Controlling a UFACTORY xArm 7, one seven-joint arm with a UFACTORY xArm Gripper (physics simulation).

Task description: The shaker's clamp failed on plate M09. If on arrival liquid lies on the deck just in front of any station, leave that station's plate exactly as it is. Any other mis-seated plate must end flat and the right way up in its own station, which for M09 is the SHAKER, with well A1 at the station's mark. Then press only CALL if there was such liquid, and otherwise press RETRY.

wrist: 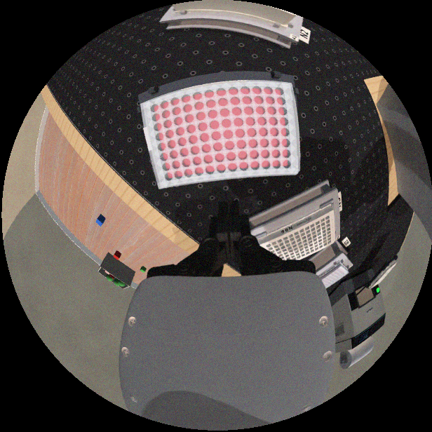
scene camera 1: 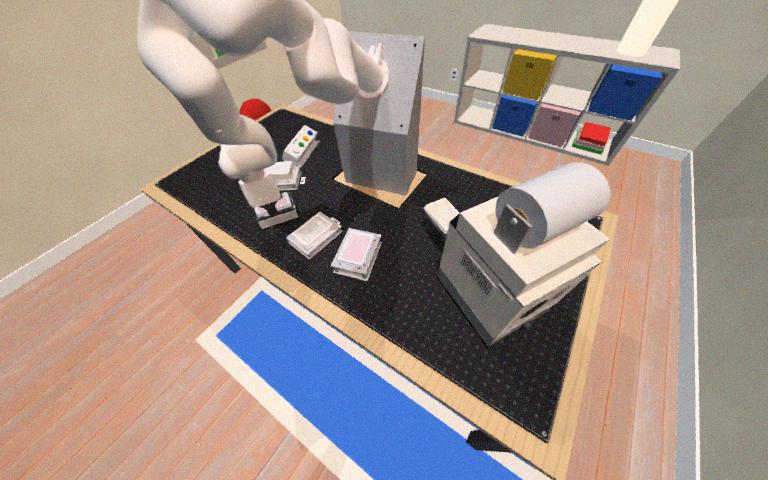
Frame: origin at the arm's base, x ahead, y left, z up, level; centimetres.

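Seen in the pictures: gripper, between the fingertips: (scene camera 1: 274,213); arm's base, origin of its link: (scene camera 1: 371,77).
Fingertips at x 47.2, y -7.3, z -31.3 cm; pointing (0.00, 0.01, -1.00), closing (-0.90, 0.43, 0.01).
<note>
Pixels of each thing's top centre, then the offset from my fingertips to it. "spot": a spot on its surface instead.
- plate with pink-red wells, centre of its top: (scene camera 1: 271,202) dx -3.1, dy -6.5, dz -0.5 cm
- shaker, a spot on its surface: (scene camera 1: 279,218) spot: dx -1.6, dy -2.3, dz -5.4 cm
- button box, a spot on its surface: (scene camera 1: 301,142) spot: dx -35.4, dy -30.1, dz -1.1 cm
- Station N2, centre of its top: (scene camera 1: 278,173) dx -16.3, dy -23.3, dz -3.9 cm
- station, a spot on its surface: (scene camera 1: 305,249) spot: dx +1.3, dy +17.4, dz -5.0 cm
- pale plate, centre of its top: (scene camera 1: 312,229) dx -5.6, dy +13.4, dz -3.7 cm
- station with a pink plate, a spot on its surface: (scene camera 1: 355,247) spot: dx -8.9, dy +32.1, dz -1.9 cm
- large instrument, a spot on its surface: (scene camera 1: 487,300) spot: dx -13.1, dy +73.9, dz +9.1 cm
The plate with pink-red wells (scene camera 1: 283,202) (wrist: 225,130) lies wells up over the shaker (scene camera 1: 279,218) (wrist: 215,80). The shaker's dark edge and two small clamps show along one long side of the plate in the wrist view. I cannot tell whether the plate is fully flat. My gripper (wrist: 230,214) is shut and empty, beside the plate's opposite long edge in the wrist view; in the scene view its dark fingers partly cover the plate. I cannot make out liquid on the deck. The button box (scene camera 1: 301,142) has blue, yellow and green buttons.
Station N2 (scene camera 1: 289,183) (wrist: 227,30) stands beside the shaker. Another station (scene camera 1: 305,249) (wrist: 295,212) holds a pale plate (scene camera 1: 314,232) (wrist: 302,242). A station with a pink plate (scene camera 1: 355,247) stands beyond. A grey pedestal (scene camera 1: 376,152) and a large instrument (scene camera 1: 487,300) (wrist: 357,320) rise from the deck.
</note>
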